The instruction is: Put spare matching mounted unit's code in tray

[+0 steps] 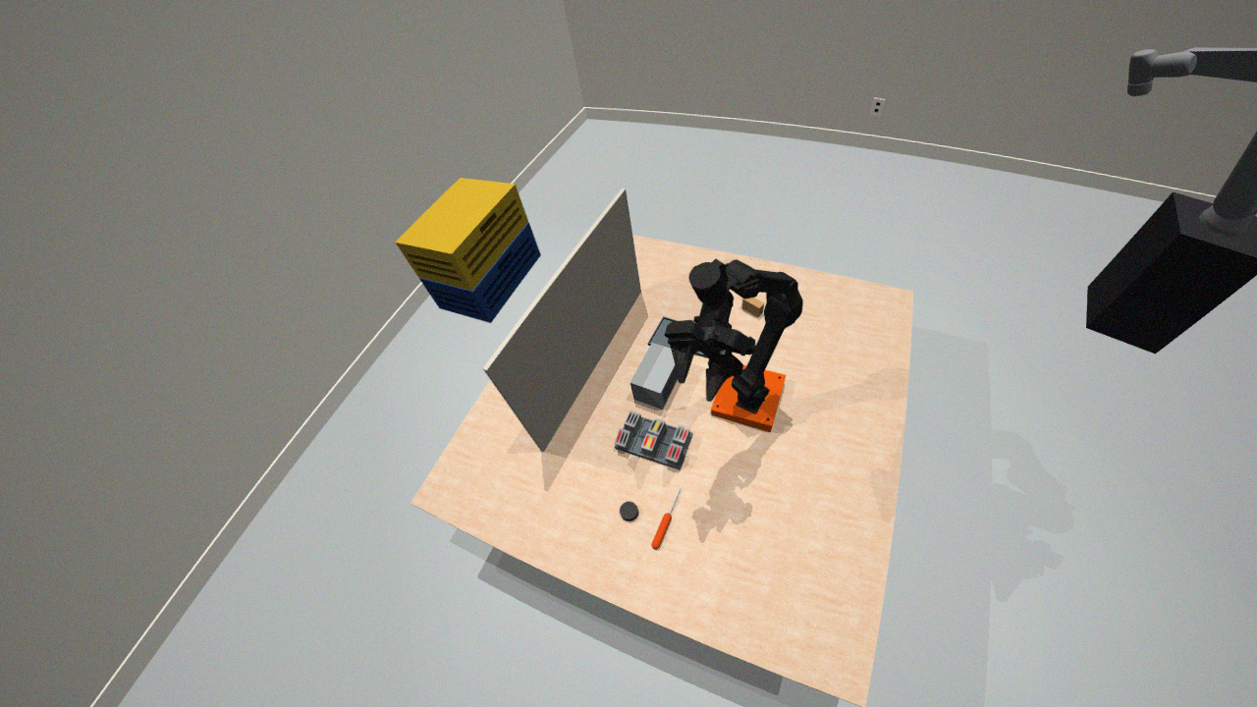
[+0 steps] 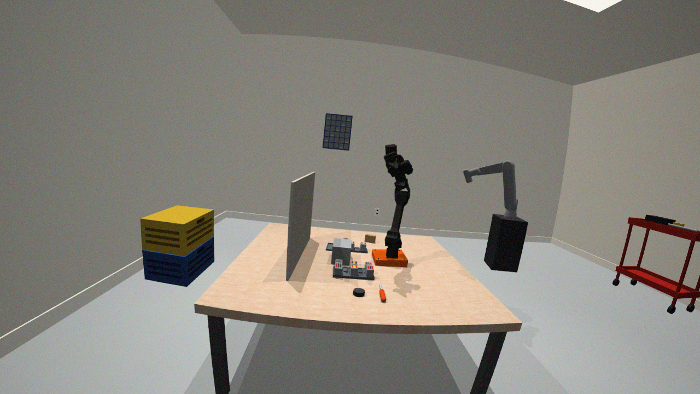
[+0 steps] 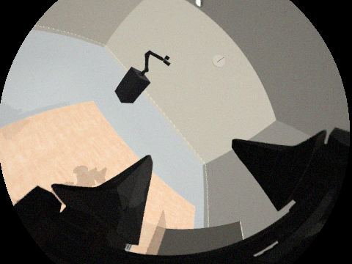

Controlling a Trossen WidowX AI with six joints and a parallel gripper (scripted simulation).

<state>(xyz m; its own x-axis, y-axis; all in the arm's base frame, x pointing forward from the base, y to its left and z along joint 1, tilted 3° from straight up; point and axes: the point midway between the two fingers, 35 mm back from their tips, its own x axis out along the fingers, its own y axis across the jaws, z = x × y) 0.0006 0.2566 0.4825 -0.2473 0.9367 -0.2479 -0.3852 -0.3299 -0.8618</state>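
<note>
Now: the grey spare 100 mm ahead of my gripper tip, 100 mm to the right of it and 470 mm below it. Round my gripper tip: flat grey tray (340 mm ahead, 410 mm to the right, 510 mm below); then tall grey panel (500 mm ahead, 190 mm to the right, 280 mm below); then grey mounted unit (270 mm ahead, 220 mm to the right, 460 mm below).
</note>
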